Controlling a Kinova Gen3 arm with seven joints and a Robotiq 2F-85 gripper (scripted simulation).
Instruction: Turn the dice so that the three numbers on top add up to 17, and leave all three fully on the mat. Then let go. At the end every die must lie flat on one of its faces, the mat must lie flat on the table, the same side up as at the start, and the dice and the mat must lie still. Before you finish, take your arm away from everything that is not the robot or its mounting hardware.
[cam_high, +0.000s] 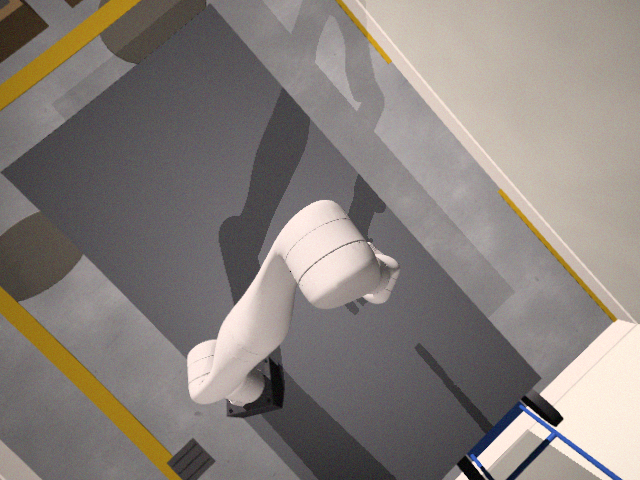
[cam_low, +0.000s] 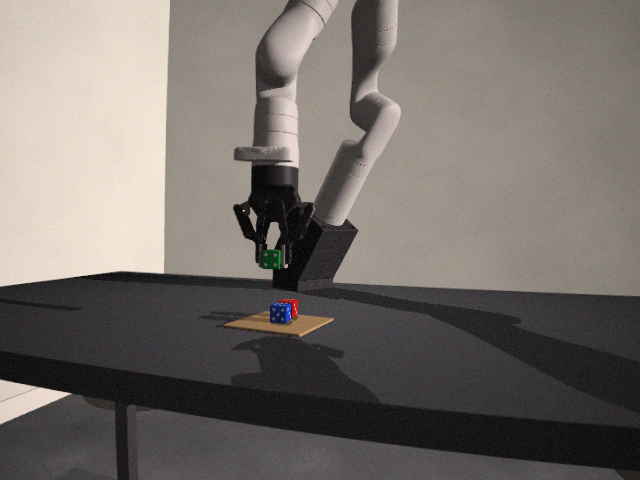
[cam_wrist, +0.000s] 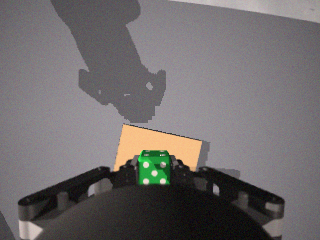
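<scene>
Now: hand 100 mm above the blue die and 50 mm past it. Round my hand: red die (100 mm below, 90 mm behind, 10 mm to the right); green die (10 mm below); tan mat (120 mm below, 50 mm behind).
</scene>
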